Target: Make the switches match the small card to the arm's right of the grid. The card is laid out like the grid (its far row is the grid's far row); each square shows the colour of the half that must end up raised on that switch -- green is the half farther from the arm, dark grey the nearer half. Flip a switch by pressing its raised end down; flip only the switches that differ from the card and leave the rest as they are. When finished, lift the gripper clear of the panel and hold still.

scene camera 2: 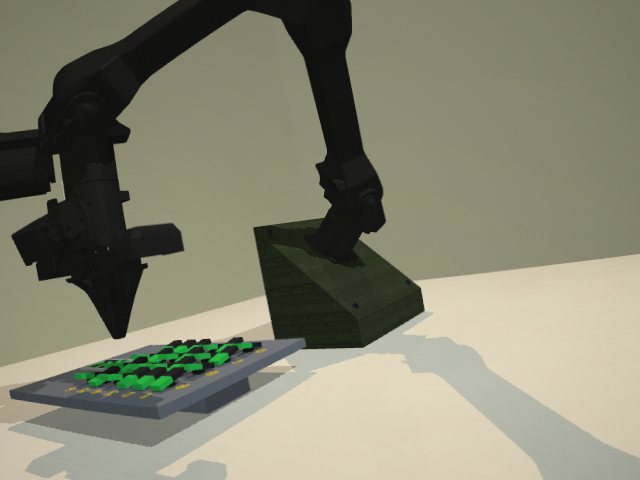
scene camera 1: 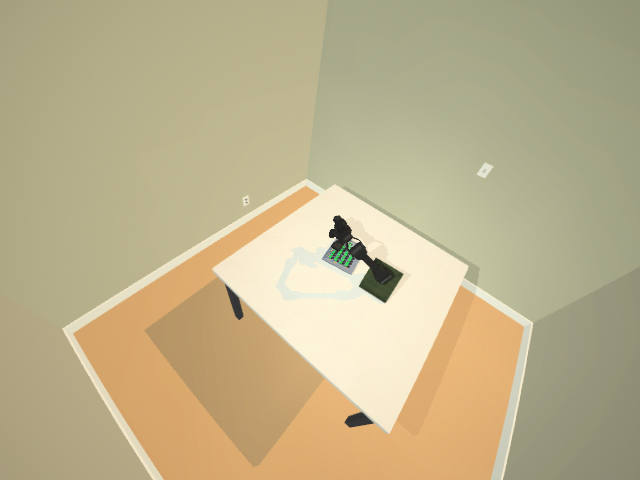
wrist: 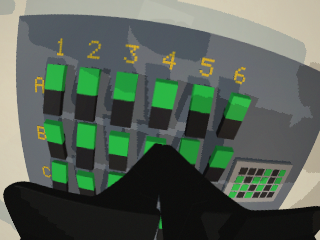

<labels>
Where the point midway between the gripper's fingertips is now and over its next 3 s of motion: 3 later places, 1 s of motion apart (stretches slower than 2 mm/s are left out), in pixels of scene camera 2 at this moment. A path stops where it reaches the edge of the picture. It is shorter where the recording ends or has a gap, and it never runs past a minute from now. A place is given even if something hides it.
My gripper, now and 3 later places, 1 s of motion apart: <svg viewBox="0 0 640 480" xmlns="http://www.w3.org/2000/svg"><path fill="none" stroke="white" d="M119 338L220 317L226 345L227 348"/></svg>
</labels>
